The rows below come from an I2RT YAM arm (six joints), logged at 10 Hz.
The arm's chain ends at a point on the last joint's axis. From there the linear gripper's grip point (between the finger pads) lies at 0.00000 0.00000 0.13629 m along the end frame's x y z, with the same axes.
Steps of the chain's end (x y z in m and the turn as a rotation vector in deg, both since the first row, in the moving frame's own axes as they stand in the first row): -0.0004 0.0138 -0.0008 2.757 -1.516 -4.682; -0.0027 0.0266 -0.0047 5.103 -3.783 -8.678; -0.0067 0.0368 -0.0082 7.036 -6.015 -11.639; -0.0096 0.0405 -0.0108 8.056 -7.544 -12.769; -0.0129 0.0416 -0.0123 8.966 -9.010 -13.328; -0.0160 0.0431 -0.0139 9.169 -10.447 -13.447
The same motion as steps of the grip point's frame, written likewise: -0.0043 0.0074 -0.0010 2.757 -1.516 -4.682; -0.0126 0.0152 -0.0055 5.103 -3.783 -8.678; -0.0225 0.0217 -0.0100 7.036 -6.015 -11.639; -0.0294 0.0236 -0.0133 8.056 -7.544 -12.769; -0.0364 0.0231 -0.0156 8.966 -9.010 -13.328; -0.0429 0.0246 -0.0179 9.169 -10.447 -13.447
